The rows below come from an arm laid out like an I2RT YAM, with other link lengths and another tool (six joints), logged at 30 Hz.
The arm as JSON. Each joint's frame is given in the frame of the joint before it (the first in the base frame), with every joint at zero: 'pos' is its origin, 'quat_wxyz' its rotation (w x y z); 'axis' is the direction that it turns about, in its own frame. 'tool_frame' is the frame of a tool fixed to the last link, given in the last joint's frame.
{
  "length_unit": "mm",
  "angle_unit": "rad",
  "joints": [
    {
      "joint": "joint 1",
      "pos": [
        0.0,
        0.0,
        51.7
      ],
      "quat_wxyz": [
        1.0,
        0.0,
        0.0,
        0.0
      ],
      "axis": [
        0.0,
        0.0,
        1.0
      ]
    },
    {
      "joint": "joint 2",
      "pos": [
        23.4,
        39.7,
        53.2
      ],
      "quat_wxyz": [
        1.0,
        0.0,
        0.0,
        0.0
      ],
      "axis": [
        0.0,
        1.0,
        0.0
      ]
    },
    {
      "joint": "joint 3",
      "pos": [
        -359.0,
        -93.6,
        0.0
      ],
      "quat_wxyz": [
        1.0,
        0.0,
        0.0,
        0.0
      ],
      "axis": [
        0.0,
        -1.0,
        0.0
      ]
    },
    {
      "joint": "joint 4",
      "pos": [
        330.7,
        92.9,
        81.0
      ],
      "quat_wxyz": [
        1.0,
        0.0,
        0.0,
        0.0
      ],
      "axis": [
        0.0,
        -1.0,
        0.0
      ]
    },
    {
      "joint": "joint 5",
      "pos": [
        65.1,
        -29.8,
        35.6
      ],
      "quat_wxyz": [
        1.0,
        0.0,
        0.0,
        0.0
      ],
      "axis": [
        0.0,
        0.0,
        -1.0
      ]
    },
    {
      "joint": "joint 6",
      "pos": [
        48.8,
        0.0,
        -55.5
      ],
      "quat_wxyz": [
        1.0,
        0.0,
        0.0,
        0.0
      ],
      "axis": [
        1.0,
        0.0,
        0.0
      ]
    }
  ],
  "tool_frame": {
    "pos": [
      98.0,
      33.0,
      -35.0
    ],
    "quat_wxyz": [
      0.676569,
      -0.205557,
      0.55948,
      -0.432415
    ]
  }
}
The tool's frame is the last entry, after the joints.
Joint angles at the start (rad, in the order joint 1, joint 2, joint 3, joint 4, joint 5, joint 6): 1.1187 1.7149 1.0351 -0.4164 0.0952 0.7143
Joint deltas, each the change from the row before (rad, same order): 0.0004 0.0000 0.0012 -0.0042 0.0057 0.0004; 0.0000 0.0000 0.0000 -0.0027 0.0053 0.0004; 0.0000 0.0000 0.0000 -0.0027 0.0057 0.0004; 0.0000 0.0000 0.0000 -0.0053 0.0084 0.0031; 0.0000 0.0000 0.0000 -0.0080 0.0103 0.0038; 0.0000 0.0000 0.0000 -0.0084 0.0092 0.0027; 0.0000 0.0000 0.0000 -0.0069 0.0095 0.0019; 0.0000 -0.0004 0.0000 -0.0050 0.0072 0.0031
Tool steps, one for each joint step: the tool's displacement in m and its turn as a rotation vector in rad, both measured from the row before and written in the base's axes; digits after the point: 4 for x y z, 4 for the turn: 0.0005 -0.0006 0.0000 -0.0048 -0.0031 -0.0026; 0.0005 -0.0008 -0.0003 -0.0044 -0.0029 -0.0028; 0.0006 -0.0008 -0.0004 -0.0045 -0.0033 -0.0029; 0.0008 -0.0013 -0.0006 -0.0071 -0.0034 -0.0065; 0.0008 -0.0019 -0.0008 -0.0101 -0.0035 -0.0079; 0.0006 -0.0020 -0.0008 -0.0103 -0.0029 -0.0064; 0.0008 -0.0017 -0.0007 -0.0094 -0.0041 -0.0058; 0.0006 -0.0012 -0.0003 -0.0060 -0.0029 -0.0058
